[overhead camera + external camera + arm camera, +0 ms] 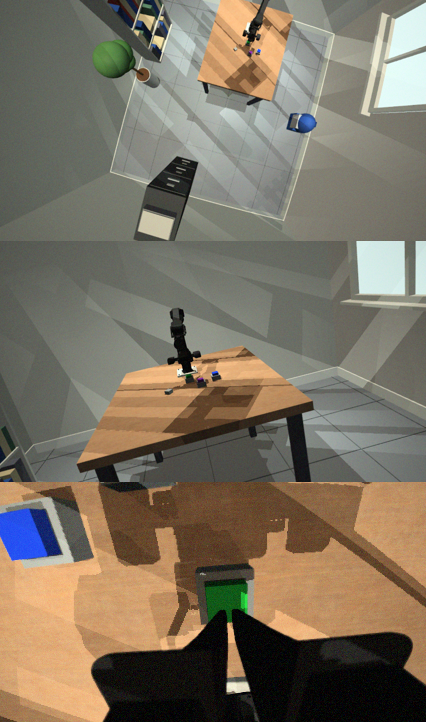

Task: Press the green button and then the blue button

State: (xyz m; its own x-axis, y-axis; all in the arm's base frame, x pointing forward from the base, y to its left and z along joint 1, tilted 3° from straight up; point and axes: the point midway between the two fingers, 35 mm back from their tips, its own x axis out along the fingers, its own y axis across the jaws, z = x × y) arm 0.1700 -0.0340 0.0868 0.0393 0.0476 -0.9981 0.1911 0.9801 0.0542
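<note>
My gripper tip is 30 mm above the green button. The rest, counted from my gripper tip: blue button: 90 mm ahead, 130 mm to the left, 30 mm below; purple button: 120 mm ahead, 30 mm to the left, 30 mm below; small grey block: 80 mm ahead, 140 mm to the right, 50 mm below.
</note>
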